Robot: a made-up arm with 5 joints.
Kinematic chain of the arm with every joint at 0, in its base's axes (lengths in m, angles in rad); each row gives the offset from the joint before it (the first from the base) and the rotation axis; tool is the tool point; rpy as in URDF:
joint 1: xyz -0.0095 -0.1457 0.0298 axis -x
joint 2: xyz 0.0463 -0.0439 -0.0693 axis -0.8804 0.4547 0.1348
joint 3: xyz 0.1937 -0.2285 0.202 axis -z
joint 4: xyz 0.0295 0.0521 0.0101 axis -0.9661 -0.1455 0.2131
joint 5: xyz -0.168 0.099 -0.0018 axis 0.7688 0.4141 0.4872
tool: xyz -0.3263 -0.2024 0.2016 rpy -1.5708 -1.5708 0
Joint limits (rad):
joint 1: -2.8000..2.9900
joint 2: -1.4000..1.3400
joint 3: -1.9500..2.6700
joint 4: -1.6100..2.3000
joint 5: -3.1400..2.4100
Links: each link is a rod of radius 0.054 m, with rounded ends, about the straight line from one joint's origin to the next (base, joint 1, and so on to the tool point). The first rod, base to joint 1, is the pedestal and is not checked.
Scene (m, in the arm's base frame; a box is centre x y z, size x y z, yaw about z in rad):
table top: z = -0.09
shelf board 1: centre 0.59 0.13 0 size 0.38 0.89 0.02 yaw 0.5
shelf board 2: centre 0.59 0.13 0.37 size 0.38 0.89 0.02 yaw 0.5
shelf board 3: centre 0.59 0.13 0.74 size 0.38 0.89 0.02 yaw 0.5
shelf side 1: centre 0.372 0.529 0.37 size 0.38 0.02 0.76 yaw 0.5
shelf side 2: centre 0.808 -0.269 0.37 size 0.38 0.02 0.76 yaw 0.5
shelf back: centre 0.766 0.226 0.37 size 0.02 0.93 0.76 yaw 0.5
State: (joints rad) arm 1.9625 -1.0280 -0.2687 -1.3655 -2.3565
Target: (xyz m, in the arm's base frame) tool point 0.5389 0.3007 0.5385
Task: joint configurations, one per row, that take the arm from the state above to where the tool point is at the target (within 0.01 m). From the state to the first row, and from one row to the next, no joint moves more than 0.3 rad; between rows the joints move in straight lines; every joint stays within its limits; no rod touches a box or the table.
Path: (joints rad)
1: 1.7772 -1.1031 0.0183 -1.2958 -2.4234
2: 1.5919 -1.1782 0.3054 -1.2260 -2.4902
3: 1.4066 -1.2533 0.5924 -1.1563 -2.5571
4: 1.2214 -1.3285 0.8795 -1.0865 -2.6239
5: 1.3820 -1.1750 1.1446 -1.1582 -2.6043
6: 1.5426 -1.0215 1.4098 -1.2298 -2.5846
7: 1.7032 -0.8680 1.6750 -1.3015 -2.5649

